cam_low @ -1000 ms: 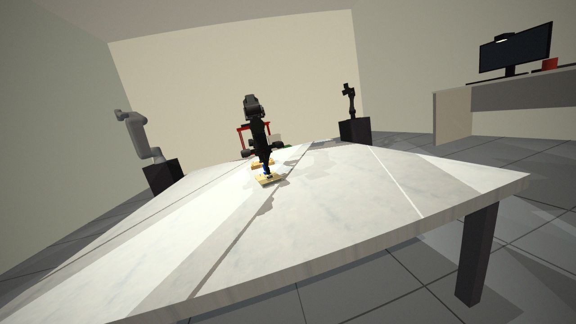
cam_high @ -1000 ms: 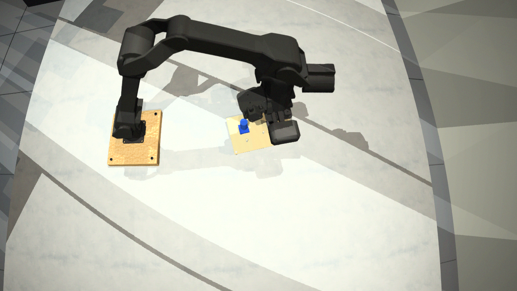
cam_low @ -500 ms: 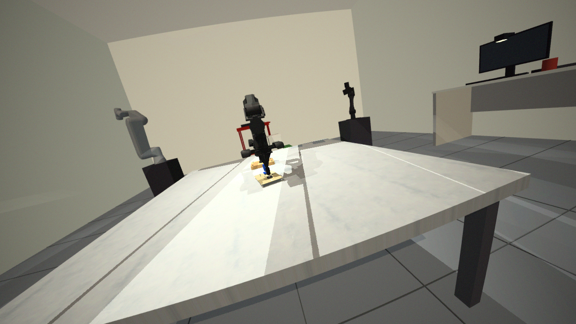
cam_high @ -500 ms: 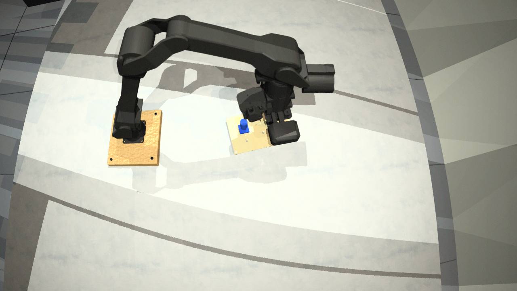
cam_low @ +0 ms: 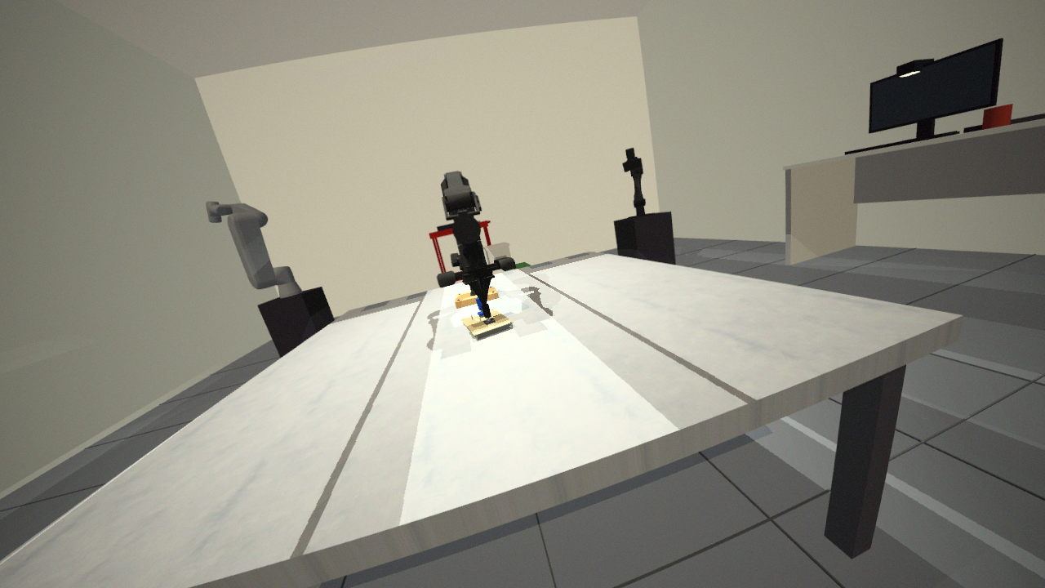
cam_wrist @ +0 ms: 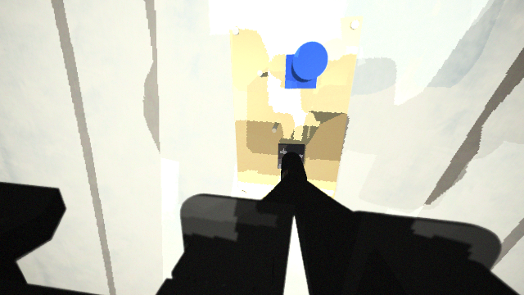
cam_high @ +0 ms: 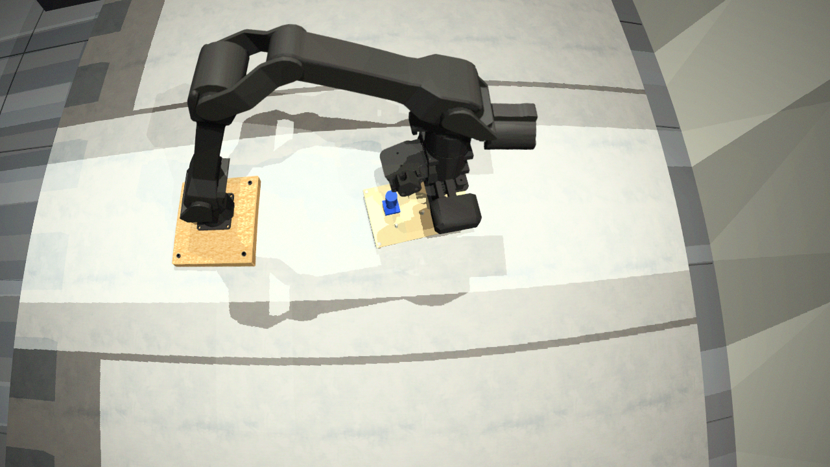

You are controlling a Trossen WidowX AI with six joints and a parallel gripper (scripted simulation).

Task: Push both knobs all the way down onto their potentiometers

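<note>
The dark knob lies 1 cm below my gripper tip. The rest, counted from my gripper tip: blue knob 7 cm behind, 1 cm to the right, 1 cm below.
</note>
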